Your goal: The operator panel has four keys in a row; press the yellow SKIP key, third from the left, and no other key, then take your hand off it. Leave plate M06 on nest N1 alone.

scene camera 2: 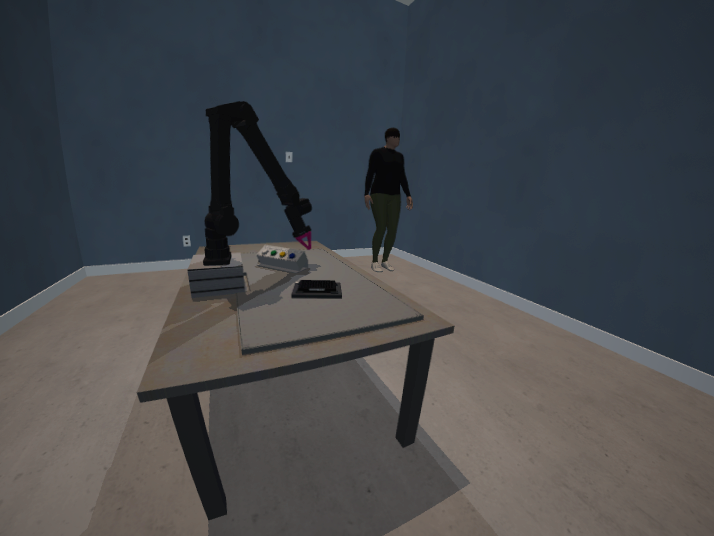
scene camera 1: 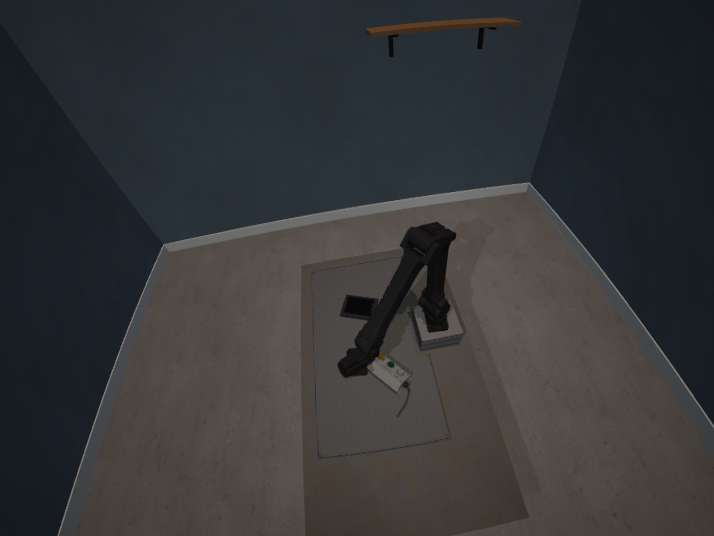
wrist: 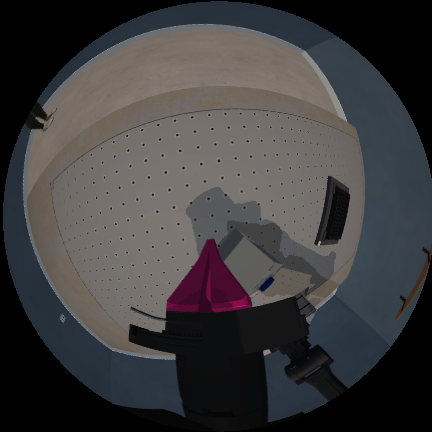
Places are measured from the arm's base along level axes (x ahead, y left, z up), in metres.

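Where they show: gripper, fingertip midpoint: (scene camera 2: 309, 249) (wrist: 211, 242); arm's base at its link origin: (scene camera 2: 218, 260) (scene camera 1: 435, 319).
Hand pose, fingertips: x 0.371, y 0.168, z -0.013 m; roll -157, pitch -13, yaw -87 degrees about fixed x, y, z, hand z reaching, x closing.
Each offset is from my fingertips to the top centre of the thing. "spot": to the spot under its first point. Level surfaces: height alone.
The operator panel {dx -0.127, dy +0.001, dz +0.009 m} (scene camera 1: 387, 376) (scene camera 2: 282, 263) (wrist: 251, 261) is a pale sloped box. Its keys in scene camera 2 run white {dx -0.195, dy +0.038, dz +0.000 m} (scene camera 2: 265, 251), green {dx -0.160, dy +0.003, dz +0.000 m} (scene camera 2: 273, 252), yellow {dx -0.125, dy -0.033, dz +0.000 m} (scene camera 2: 282, 253), blue {dx -0.090, dy -0.068, dz +0.000 m} (scene camera 2: 292, 255). The yellow key also shows in scene camera 1 (scene camera 1: 381, 357), beside the arm; the gripper hides it in the wrist view, where the blue key (wrist: 267, 284) shows. My gripper (scene camera 2: 309, 247) (wrist: 211, 242) is shut and empty, its magenta fingertips together, raised off the panel near its blue-key end. The dark plate on its nest {spot: dx -0.044, dy -0.317, dz -0.052 m} (scene camera 1: 359, 306) (scene camera 2: 317, 286) (wrist: 337, 212) lies apart from the gripper; no labels are readable.
The panel and nest stand on a perforated board {dz -0.075 m} (scene camera 1: 369, 426) (scene camera 2: 322, 323) (wrist: 165, 150) on the table {dz -0.088 m} (scene camera 2: 190, 357). The arm's base stands on a stacked block (scene camera 1: 441, 341) (scene camera 2: 216, 279). A cable {spot: dx -0.212, dy +0.133, dz -0.068 m} (scene camera 1: 407, 399) leaves the panel. A person (scene camera 2: 387, 173) stands beyond the table.
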